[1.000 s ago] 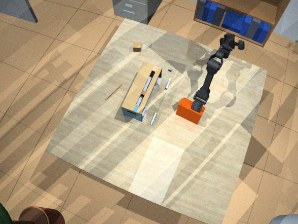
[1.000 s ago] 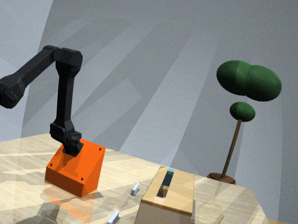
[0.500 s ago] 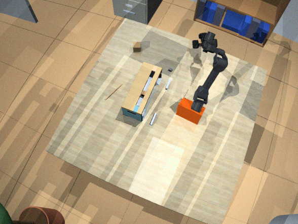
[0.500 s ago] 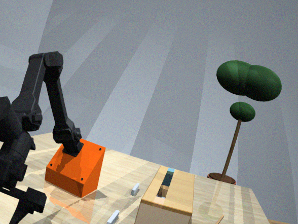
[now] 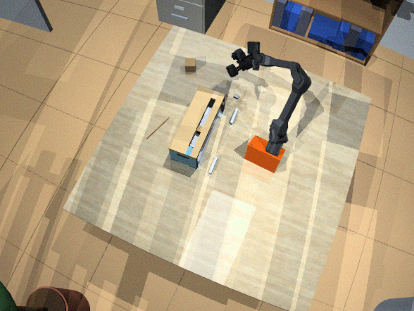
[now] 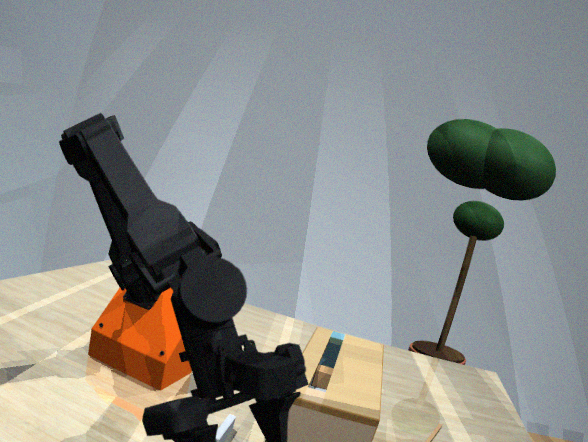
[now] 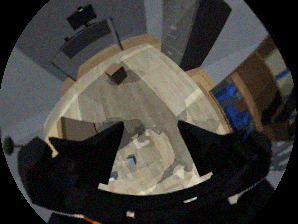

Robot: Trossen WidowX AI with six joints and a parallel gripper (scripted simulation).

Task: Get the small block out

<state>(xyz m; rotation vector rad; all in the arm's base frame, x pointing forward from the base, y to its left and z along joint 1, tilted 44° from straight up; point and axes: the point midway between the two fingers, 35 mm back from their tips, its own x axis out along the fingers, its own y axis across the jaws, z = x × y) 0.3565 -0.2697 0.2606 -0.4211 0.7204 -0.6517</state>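
Right now my gripper tip is 20 mm past the box, 390 mm to the right of it and 50 mm above it. From my gripper tip the other things lie so: thin stick (220 mm ahead, 460 mm to the left, 110 mm below).
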